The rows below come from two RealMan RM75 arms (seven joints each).
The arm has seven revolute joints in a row. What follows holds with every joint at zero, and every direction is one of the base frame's.
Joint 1 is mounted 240.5 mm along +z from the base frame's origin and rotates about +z.
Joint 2 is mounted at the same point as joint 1 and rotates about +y.
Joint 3 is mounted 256 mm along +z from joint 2 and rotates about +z.
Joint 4 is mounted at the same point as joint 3 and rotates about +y.
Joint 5 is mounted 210 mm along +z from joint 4 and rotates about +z.
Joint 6 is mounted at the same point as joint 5 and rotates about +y.
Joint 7 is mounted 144 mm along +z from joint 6 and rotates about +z.
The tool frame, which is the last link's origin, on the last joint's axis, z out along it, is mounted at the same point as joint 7; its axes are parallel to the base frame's.
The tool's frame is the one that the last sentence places.
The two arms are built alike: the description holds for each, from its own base.
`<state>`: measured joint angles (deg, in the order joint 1, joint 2, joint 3, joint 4, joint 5, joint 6, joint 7); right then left.
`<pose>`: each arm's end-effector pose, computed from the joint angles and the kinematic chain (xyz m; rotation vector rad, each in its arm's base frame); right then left.
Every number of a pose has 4 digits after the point. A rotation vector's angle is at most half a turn.
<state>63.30 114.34 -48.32 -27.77 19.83 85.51 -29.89 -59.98 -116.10 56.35 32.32 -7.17 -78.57 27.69</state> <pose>0.1840 0.4106 -0.0147 -2.4651 1.5548 -0.5351 -0.2220 0.4191 -0.0023 -2.2618 -1.2829 0.7894</pose>
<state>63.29 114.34 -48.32 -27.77 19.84 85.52 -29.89 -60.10 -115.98 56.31 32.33 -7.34 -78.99 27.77</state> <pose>0.1840 0.4105 -0.0147 -2.4652 1.5552 -0.5351 -0.2211 0.4190 -0.0016 -2.2653 -1.2861 0.7912</pose>
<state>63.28 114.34 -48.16 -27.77 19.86 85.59 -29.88 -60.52 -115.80 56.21 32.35 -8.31 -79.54 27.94</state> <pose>0.1839 0.4104 -0.0147 -2.4655 1.5588 -0.5322 -0.2167 0.4199 -0.0017 -2.2803 -1.2914 0.7777</pose>
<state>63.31 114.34 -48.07 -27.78 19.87 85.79 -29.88 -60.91 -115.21 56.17 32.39 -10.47 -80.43 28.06</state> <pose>0.1836 0.4101 -0.0146 -2.4675 1.5615 -0.5326 -0.2109 0.4213 -0.0002 -2.3011 -1.3115 0.7466</pose>
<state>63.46 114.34 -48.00 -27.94 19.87 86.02 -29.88 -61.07 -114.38 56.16 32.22 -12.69 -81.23 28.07</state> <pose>0.1820 0.4105 -0.0142 -2.4707 1.5589 -0.5319 -0.2076 0.4223 0.0028 -2.3152 -1.3391 0.7158</pose>
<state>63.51 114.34 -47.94 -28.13 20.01 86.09 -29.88 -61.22 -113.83 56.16 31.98 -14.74 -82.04 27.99</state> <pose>0.1808 0.4111 -0.0138 -2.4726 1.5572 -0.5260 -0.2043 0.4221 0.0036 -2.3315 -1.3681 0.6894</pose>
